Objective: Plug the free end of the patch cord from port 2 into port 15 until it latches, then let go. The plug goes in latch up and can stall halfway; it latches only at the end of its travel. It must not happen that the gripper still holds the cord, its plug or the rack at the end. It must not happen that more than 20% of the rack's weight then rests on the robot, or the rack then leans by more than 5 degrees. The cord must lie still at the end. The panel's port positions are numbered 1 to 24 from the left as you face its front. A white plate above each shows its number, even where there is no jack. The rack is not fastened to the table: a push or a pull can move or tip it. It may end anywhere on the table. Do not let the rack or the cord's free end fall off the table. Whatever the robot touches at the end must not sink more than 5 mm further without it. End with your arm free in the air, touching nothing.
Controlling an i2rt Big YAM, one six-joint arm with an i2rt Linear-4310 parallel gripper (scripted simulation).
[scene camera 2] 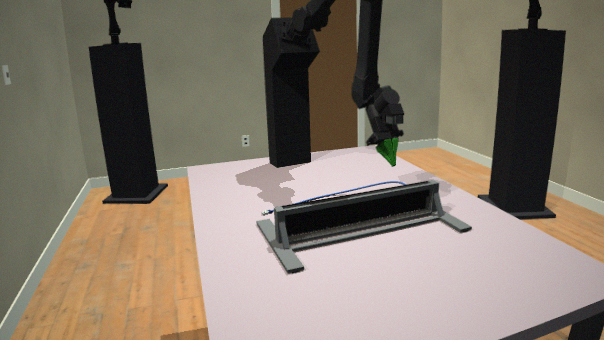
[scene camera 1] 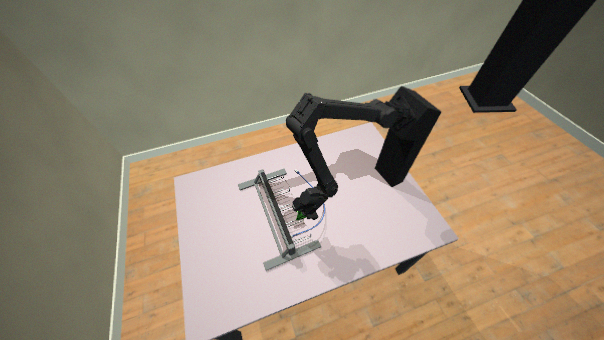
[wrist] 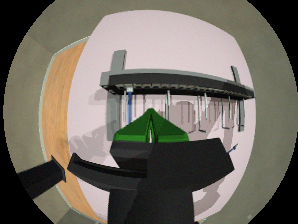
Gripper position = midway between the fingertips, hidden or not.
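Here is my gripper (scene camera 2: pixel 394 165), which I can see. The wrist view shows me the same gripper (wrist: pixel 150 112) too.
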